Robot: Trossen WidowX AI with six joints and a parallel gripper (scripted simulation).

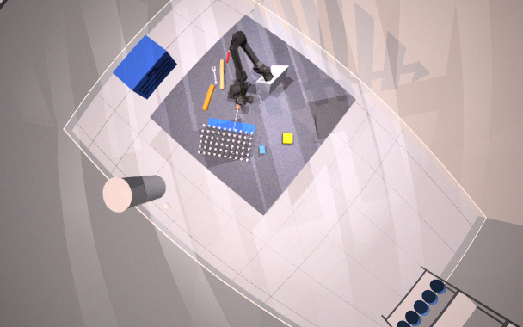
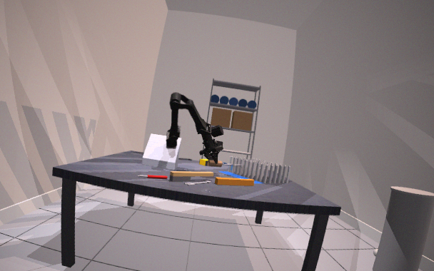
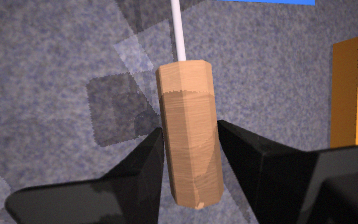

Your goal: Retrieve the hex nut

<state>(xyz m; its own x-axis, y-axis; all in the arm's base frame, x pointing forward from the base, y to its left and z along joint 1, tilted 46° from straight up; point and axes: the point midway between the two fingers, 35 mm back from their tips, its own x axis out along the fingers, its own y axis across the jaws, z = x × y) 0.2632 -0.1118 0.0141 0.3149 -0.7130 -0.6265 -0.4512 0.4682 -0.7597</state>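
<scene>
My gripper tip is now 17 cm short of the blue taped strip, 7 cm above it and 4 cm to the right of it. Round my gripper tip: orange bar (26 cm to the right, 9 cm ahead, 5 cm below); then hook tool (9 cm ahead, 5 cm to the left); then wrench (35 cm to the right, 10 cm behind, 7 cm below).
</scene>
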